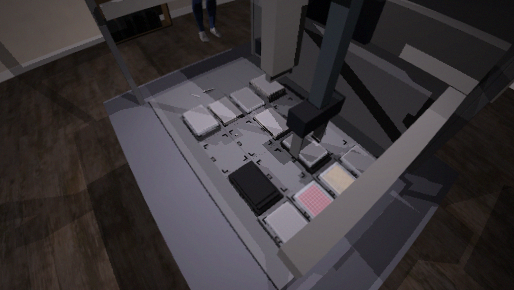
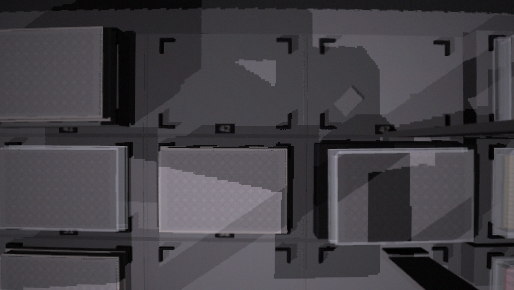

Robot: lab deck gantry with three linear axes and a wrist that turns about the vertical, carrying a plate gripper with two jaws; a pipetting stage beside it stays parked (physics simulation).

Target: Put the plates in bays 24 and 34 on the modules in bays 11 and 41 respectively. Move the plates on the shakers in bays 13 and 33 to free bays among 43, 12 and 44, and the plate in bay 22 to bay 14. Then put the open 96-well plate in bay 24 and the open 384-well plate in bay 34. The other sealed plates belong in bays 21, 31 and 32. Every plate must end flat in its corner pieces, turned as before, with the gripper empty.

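Frame: origin at the robot's base, x left, y back, z up, level; metres.
Seen in the pictures: gripper, fingertip midpoint: [image 1: 305,146] [image 2: 402,195]; robot's base at its link origin: [image 1: 184,119].
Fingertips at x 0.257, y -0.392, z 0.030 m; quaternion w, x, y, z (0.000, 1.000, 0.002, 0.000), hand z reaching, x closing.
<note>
Offsets run from my fingertips to a thing's top centre. "pt": to the spot under its first point.
A pale sealed plate @[dy +0.001, dx -0.001, dz +0.007 m] [image 1: 311,154] [image 2: 440,200] sits on the dark shaker in bay 33. My gripper [image 1: 308,146] [image 2: 395,194] is open over it, one jaw beyond each long side, apart from the plate. The bare black shaker @[dy -0.004, dx -0.213, dz +0.001 m] [image 1: 254,186] is in bay 13. Pale plates are in bay 11 @[pt dy +0.314, dx -0.215, dz +0.003 m] [image 1: 201,120], bay 21 @[pt dy +0.316, dx -0.113, dz -0.016 m] [image 1: 225,111] [image 2: 60,272], bay 31 @[pt dy +0.319, dx -0.004, dz -0.016 m] [image 1: 247,99] [image 2: 62,190], bay 41 @[pt dy +0.321, dx +0.091, dz +0.003 m] [image 1: 265,86] [image 2: 50,75] and bay 32 @[pt dy +0.166, dx -0.006, dz -0.016 m] [image 1: 271,121] [image 2: 222,205]. A pink plate @[dy -0.164, dx -0.107, dz -0.001 m] [image 1: 314,199] is in bay 24, a yellow plate @[dy -0.164, dx +0.000, dz -0.001 m] [image 1: 337,178] in bay 34. Pale plates are in bay 14 @[pt dy -0.144, dx -0.215, dz -0.001 m] [image 1: 286,221] and bay 44 @[pt dy -0.140, dx +0.099, dz -0.001 m] [image 1: 356,159].
A small square piece @[dy +0.038, dx +0.089, dz -0.029 m] [image 2: 348,100] lies in bay 43, inside its corner pieces. Bay 42 shows its corner pieces and no plate. Two thin items @[dy +0.492, dx -0.158, dz -0.022 m] [image 1: 195,95] @[dy +0.485, dx -0.093, dz -0.022 m] [image 1: 209,90] lie left of the plates. The parked stage [image 1: 282,40] stands behind. A pale beam [image 1: 375,185] crosses the front right.
</note>
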